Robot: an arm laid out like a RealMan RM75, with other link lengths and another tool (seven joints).
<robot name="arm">
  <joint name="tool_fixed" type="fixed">
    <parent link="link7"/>
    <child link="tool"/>
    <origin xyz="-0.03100 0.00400 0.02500" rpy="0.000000 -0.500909 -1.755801"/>
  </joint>
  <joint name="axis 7" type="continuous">
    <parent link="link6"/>
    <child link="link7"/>
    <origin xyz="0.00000 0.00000 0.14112"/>
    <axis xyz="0 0 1"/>
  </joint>
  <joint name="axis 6" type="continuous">
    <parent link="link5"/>
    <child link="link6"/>
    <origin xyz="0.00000 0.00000 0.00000"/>
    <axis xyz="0 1 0"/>
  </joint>
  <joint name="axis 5" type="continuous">
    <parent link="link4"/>
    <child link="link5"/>
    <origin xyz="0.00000 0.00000 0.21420"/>
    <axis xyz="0 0 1"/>
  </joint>
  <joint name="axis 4" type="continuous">
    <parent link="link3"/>
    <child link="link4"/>
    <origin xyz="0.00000 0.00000 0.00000"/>
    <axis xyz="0 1 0"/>
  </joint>
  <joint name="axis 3" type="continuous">
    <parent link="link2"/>
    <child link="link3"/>
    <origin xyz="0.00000 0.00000 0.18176"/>
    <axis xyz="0 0 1"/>
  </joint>
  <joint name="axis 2" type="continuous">
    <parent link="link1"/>
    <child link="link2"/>
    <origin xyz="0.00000 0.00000 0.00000"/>
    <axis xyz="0 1 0"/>
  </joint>
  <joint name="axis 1" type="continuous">
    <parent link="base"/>
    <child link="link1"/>
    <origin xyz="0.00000 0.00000 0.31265"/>
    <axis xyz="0 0 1"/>
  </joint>
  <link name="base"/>
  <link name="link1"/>
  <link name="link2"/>
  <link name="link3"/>
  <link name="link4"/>
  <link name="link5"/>
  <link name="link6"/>
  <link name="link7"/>
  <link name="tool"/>
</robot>
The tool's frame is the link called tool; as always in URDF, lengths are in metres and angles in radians. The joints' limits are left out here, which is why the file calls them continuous.
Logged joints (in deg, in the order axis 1, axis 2, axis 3, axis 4, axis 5, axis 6, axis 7), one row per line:
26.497, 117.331, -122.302, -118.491, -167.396, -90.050, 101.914
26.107, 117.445, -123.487, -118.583, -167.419, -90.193, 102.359
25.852, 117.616, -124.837, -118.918, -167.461, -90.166, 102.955
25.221, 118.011, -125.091, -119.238, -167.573, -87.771, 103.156
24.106, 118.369, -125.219, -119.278, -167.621, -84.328, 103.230
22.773, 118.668, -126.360, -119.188, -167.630, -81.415, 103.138
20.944, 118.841, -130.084, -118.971, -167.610, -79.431, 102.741
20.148, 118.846, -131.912, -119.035, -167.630, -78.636, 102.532
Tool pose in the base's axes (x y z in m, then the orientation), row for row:
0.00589, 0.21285, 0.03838, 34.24, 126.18, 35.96
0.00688, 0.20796, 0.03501, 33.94, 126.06, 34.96
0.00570, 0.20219, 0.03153, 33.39, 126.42, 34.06
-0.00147, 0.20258, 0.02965, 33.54, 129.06, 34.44
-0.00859, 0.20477, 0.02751, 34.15, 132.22, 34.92
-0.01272, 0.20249, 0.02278, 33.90, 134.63, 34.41
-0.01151, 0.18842, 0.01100, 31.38, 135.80, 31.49
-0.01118, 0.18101, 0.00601, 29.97, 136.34, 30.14
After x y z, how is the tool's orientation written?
As a rotation vector, in degrees.
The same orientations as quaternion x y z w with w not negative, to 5 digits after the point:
0.23379, 0.86156, 0.24553, 0.37785
0.23214, 0.86221, 0.23912, 0.38148
0.22840, 0.86477, 0.23299, 0.38173
0.22715, 0.87404, 0.23324, 0.36063
0.22835, 0.88411, 0.23350, 0.33419
0.22478, 0.89270, 0.22816, 0.31703
0.20819, 0.90097, 0.20892, 0.31820
0.19890, 0.90485, 0.20003, 0.31886

